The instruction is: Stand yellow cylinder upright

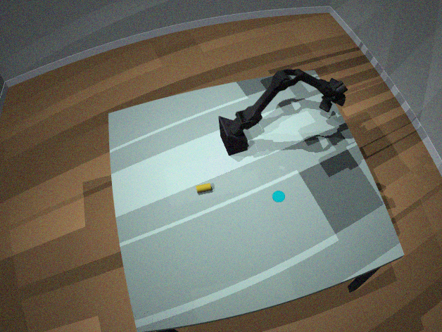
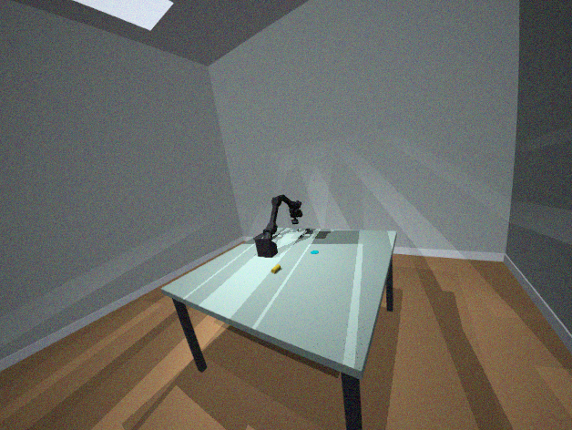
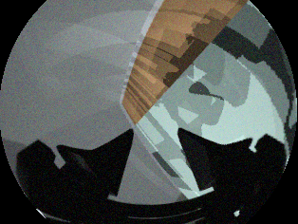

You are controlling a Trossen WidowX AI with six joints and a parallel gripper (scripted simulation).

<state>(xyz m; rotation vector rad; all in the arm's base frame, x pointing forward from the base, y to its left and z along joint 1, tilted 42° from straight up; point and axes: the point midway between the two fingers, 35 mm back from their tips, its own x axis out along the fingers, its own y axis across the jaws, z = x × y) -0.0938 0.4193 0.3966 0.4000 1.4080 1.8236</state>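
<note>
My gripper tip is now 790 mm to the left of the yellow tall cylinder, 320 mm short of it and 90 mm above it. Also, from my gripper tip: cyan circle 470 mm to the right, 450 mm ahead, 110 mm below.
</note>
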